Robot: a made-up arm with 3 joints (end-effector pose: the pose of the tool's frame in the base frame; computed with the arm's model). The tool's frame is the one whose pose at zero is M.
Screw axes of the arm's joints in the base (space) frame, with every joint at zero. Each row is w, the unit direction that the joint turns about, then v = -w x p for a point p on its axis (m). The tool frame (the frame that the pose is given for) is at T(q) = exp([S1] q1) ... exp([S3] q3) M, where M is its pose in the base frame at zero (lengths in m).
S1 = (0, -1, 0, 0.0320, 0.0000, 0.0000)
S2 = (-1, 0, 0, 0.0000, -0.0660, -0.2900)
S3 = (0, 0, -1, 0.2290, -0.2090, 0.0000)
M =
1 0 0 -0.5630
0 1 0 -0.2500
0 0 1 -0.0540
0 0 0 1
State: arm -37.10 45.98 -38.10
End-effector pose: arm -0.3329 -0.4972 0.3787 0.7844 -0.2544 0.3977 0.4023
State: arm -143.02 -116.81 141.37
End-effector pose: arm 0.1697 -0.3175 -0.2839 0.7074 0.3796 -0.4193 0.4240
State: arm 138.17 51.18 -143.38
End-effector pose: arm -0.1071 -0.4671 0.0438 0.4842 -0.8483 -0.1183 0.1789
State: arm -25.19 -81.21 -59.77
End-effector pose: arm -0.4348 -0.2104 -0.0252 0.7131 0.6332 -0.1729 0.2461
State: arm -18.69 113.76 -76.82
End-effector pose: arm -0.1441 -0.2836 0.4464 0.3380 -0.5924 0.5830 0.4415
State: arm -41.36 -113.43 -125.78
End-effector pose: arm -0.0644 -0.0948 -0.0639 0.4968 0.5289 -0.6078 0.3225
